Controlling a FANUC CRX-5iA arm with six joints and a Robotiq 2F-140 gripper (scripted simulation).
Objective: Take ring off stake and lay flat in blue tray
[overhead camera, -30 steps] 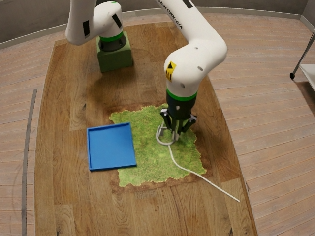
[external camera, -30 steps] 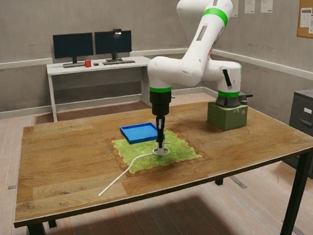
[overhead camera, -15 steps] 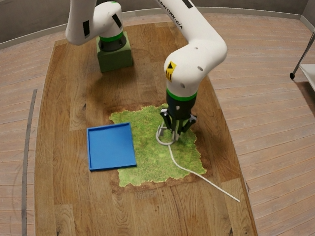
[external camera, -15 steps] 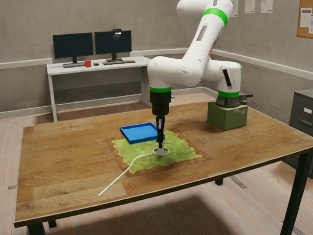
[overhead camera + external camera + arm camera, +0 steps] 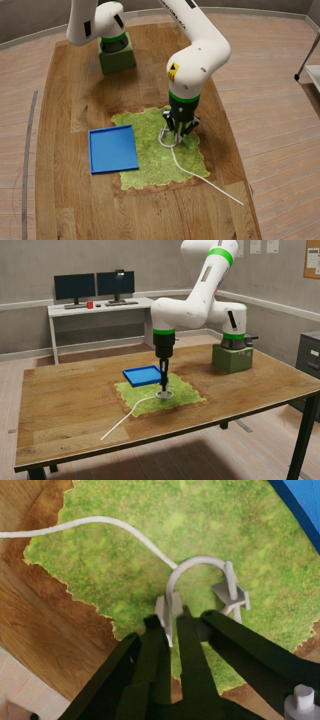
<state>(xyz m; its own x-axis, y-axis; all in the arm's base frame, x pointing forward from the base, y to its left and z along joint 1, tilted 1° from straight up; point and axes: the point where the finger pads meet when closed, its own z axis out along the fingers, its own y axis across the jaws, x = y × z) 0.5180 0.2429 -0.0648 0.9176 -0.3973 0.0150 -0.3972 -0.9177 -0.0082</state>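
Right now my hand is 40 mm to the left of the ring, 40 mm above it and 20 mm past it. Also, from my hand: grey stake 60 mm to the right, 30 mm behind, 20 mm below; then blue tray 270 mm to the right, 40 mm below, 10 mm ahead.
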